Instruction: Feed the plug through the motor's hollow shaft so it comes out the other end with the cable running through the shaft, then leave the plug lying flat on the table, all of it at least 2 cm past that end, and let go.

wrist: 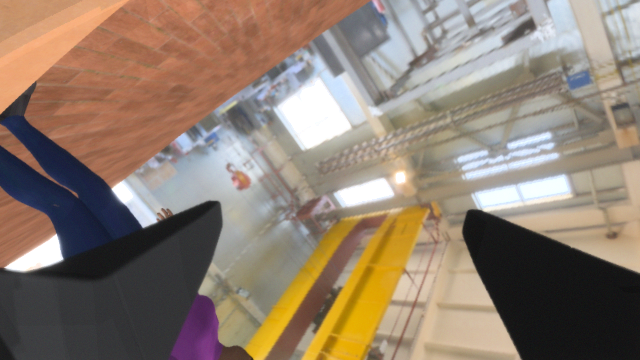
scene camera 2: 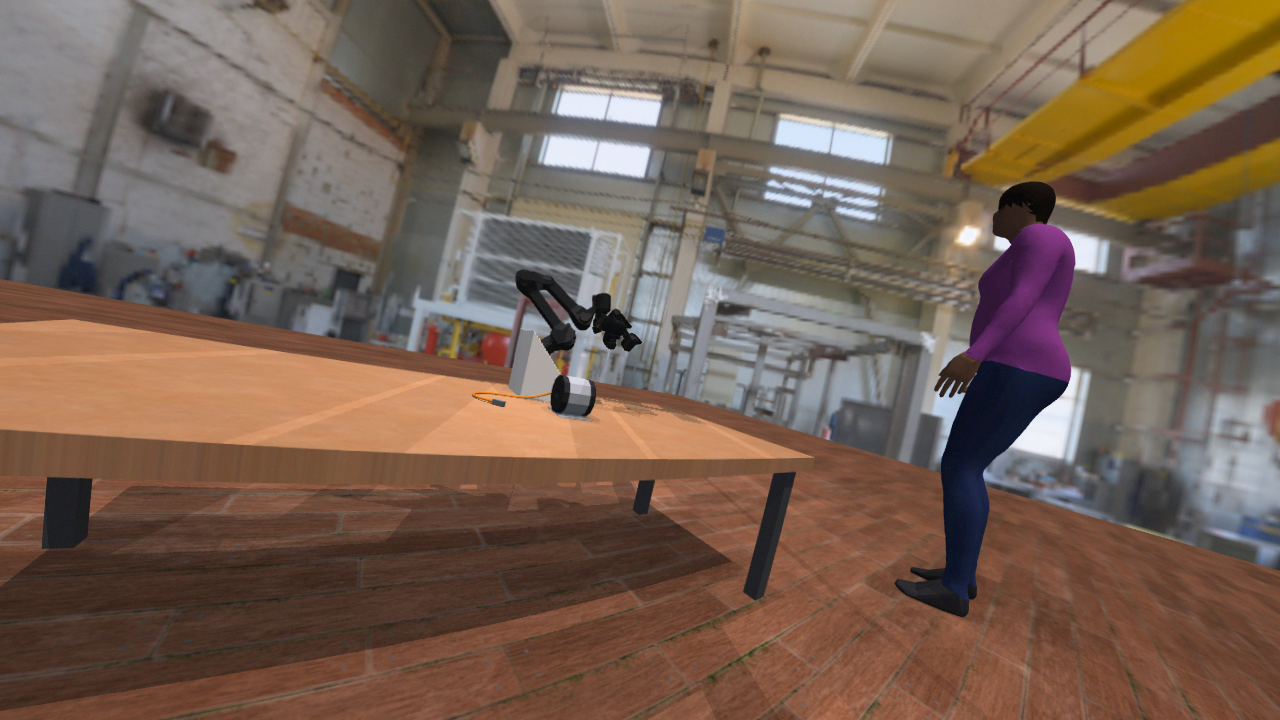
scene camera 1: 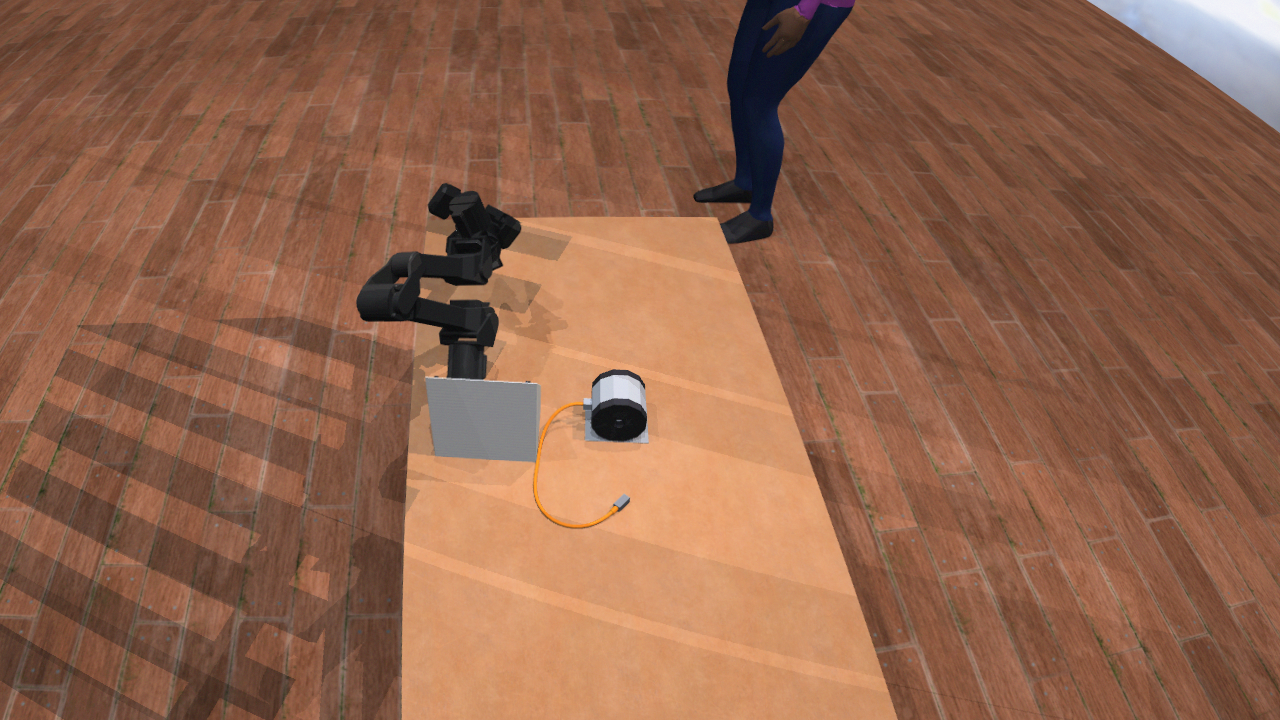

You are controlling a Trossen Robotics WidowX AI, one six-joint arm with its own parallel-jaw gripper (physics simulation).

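Frame: origin at the arm's base, x ahead, y left, z up, level; centimetres.
Seen in the pictures: gripper, fingertip midpoint: [wrist: 345, 217] [scene camera 2: 636, 335]; arm's base, link origin: [scene camera 2: 538, 351] [scene camera 1: 464, 379].
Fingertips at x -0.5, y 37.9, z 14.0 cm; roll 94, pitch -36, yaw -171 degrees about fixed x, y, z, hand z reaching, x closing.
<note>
Offsets run from my fingertips to a thing's top centre. "pt": to the spot under its first point. Level surfaces: height alone.
The motor @(dy -35.9, dx +28.4, dz -17.9 cm) [scene camera 1: 619, 390] [scene camera 2: 579, 396], a white drum with black end rings, stands on a small base plate on the table. A dark shaft opening @(pt dy -39.1, dx +28.4, dz -23.9 cm) [scene camera 1: 618, 421] shows in its near end in scene camera 1. The orange cable @(pt dy -59.9, dx +18.7, dz -27.6 cm) [scene camera 1: 572, 526] leaves the motor's left side and curves over the table. The grey plug @(dy -55.2, dx +27.7, dz -26.7 cm) [scene camera 1: 622, 503] [scene camera 2: 498, 402] at its end lies on the table, apart from the motor, in front of the shaft's near end. My gripper [scene camera 1: 476, 214] [scene camera 2: 625, 339] [wrist: 345, 217] is open and empty, raised beyond the motor at the table's far left. Motor and plug do not show in the wrist view.
A grey upright panel [scene camera 1: 483, 420] [scene camera 2: 528, 365] stands left of the motor, by the arm's base [scene camera 1: 466, 360]. A person [scene camera 1: 760, 116] [scene camera 2: 1020, 313] [wrist: 75, 200] stands on the floor by the far right corner of the table @(dz -28.1 cm) [scene camera 1: 644, 608] [scene camera 2: 268, 394].
</note>
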